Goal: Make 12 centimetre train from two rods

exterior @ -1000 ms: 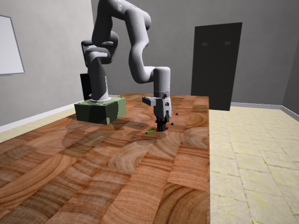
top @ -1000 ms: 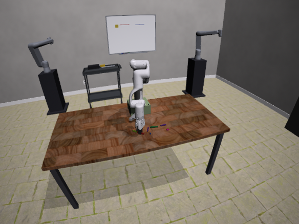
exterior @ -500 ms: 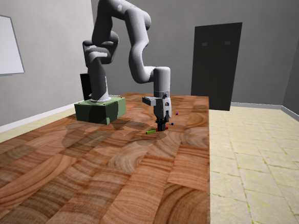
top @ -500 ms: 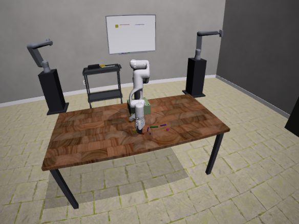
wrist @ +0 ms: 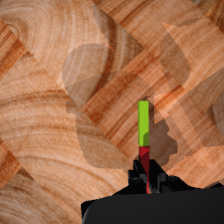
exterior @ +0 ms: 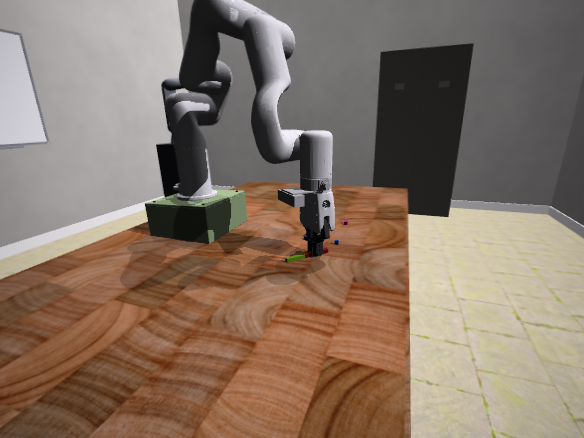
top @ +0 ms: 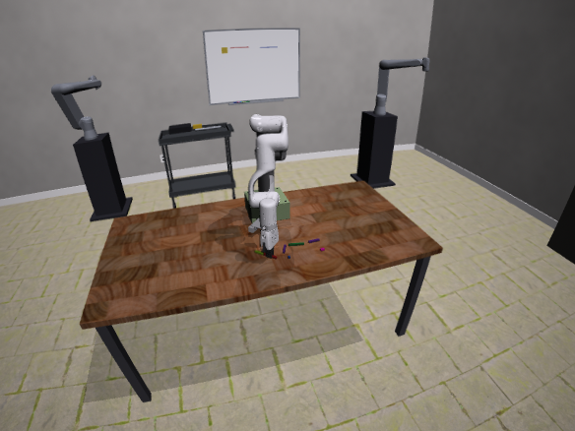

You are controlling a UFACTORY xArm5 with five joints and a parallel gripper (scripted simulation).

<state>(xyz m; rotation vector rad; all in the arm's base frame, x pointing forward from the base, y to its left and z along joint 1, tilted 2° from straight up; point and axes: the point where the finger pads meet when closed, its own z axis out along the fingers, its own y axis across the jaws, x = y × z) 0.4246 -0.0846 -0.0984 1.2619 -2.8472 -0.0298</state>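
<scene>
My hand is 40 mm past the lime rod, 40 mm to the left of it and 20 mm above it. The rest, counted from my hand: green rod (50 mm behind, 150 mm to the left, 20 mm below); red rod (20 mm below); small blue rod (40 mm ahead, 90 mm to the left, 20 mm below).
</scene>
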